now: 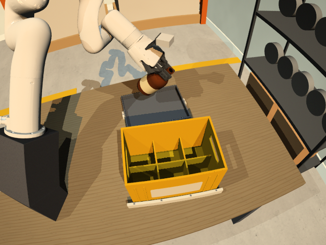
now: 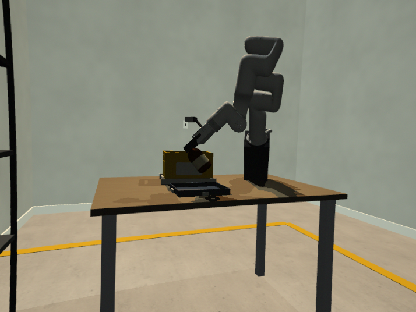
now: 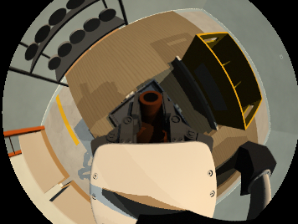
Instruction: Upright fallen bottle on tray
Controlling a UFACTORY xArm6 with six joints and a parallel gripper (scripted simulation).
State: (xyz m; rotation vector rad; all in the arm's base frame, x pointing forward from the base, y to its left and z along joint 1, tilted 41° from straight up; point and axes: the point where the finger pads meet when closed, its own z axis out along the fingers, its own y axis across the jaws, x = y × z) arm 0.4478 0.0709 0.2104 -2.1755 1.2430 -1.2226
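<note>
My hand is 3 cm past the brown bottle, 2 cm to the right of it and 4 cm above it. Also, from my hand: dark grey tray: 5 cm behind, 2 cm to the left, 20 cm below; then yellow crate: 6 cm behind, 27 cm to the right, 13 cm below.
</note>
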